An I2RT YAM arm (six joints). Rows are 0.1 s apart.
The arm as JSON. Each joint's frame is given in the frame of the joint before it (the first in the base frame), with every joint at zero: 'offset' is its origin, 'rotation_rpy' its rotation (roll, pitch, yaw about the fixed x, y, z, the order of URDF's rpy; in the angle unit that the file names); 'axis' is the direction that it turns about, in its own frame. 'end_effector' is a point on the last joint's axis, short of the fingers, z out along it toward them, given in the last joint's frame.
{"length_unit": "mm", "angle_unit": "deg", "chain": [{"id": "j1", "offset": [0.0, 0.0, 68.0], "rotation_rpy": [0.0, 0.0, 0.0], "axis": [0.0, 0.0, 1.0]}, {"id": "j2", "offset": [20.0, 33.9, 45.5], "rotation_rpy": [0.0, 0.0, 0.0], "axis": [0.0, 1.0, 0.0]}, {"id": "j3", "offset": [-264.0, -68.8, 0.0], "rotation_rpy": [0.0, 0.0, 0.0], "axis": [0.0, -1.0, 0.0]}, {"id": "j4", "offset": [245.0, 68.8, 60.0], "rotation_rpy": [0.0, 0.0, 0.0], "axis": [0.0, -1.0, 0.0]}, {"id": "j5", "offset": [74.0, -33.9, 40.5], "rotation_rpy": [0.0, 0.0, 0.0], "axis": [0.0, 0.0, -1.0]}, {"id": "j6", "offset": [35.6, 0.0, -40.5], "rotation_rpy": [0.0, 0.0, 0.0], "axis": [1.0, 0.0, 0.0]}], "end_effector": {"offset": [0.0, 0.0, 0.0], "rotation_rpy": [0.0, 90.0, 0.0]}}
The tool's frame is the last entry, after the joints.
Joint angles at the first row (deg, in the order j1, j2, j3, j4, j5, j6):
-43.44, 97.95, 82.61, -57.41, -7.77, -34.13
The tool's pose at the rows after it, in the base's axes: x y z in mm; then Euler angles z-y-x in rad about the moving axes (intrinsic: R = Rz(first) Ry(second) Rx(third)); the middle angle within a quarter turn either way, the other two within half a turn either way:
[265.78 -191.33 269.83 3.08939 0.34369 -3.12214]
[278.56 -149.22 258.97 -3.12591 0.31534 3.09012]
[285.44 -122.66 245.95 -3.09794 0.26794 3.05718]
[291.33 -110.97 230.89 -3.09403 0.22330 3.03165]
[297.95 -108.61 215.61 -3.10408 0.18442 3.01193]
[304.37 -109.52 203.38 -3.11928 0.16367 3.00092]
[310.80 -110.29 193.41 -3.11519 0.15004 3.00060]
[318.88 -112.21 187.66 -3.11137 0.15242 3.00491]
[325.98 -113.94 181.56 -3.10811 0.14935 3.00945]
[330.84 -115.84 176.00 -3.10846 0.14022 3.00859]
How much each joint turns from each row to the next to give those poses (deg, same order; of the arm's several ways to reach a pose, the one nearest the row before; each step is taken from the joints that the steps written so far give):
6.62, -2.95, -1.93, -1.11, -2.10, 1.99
7.35, -1.27, -3.54, -0.64, -1.73, 2.75
4.94, 0.11, -2.58, 0.00, 0.35, 2.84
2.42, 1.64, -1.46, 0.55, 0.18, 1.88
0.85, 2.62, -0.44, 0.81, 0.07, 1.23
0.27, 2.39, 0.00, 1.24, 0.00, 1.05
0.30, 2.16, 0.33, 1.12, 0.28, 0.04
0.20, 1.99, 1.14, 1.07, 0.17, 0.00
0.17, 1.92, 1.05, 0.81, 0.31, 0.00
0.00, 1.64, 0.87, 0.26, 0.15, 0.00

